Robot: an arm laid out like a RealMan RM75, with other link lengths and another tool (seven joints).
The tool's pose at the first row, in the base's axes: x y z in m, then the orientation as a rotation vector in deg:
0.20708 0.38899 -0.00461 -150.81 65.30 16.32
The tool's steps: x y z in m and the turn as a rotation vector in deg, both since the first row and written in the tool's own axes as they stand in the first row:
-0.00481 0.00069 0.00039 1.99 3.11 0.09
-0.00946 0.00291 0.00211 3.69 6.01 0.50
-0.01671 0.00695 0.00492 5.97 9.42 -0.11
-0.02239 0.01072 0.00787 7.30 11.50 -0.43
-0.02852 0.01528 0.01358 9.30 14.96 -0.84
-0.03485 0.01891 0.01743 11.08 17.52 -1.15
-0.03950 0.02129 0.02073 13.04 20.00 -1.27
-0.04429 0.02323 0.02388 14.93 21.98 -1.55
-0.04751 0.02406 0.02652 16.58 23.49 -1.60
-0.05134 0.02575 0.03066 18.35 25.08 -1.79
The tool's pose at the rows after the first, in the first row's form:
0.20330 0.39195 -0.00375 -150.33 66.07 11.07
0.19841 0.39421 -0.00443 -149.73 67.18 6.35
0.19034 0.39738 -0.00570 -149.16 66.92 0.44
0.18352 0.39970 -0.00751 -148.76 66.79 -3.09
0.17561 0.40267 -0.01193 -148.09 66.74 -8.81
0.16838 0.40581 -0.01438 -147.21 66.58 -13.18
0.16325 0.40845 -0.01658 -145.96 66.57 -17.46
0.15836 0.41143 -0.01854 -144.67 66.22 -21.03
0.15538 0.41391 -0.02027 -143.36 66.10 -23.79
0.15124 0.41670 -0.02339 -141.99 65.76 -26.71

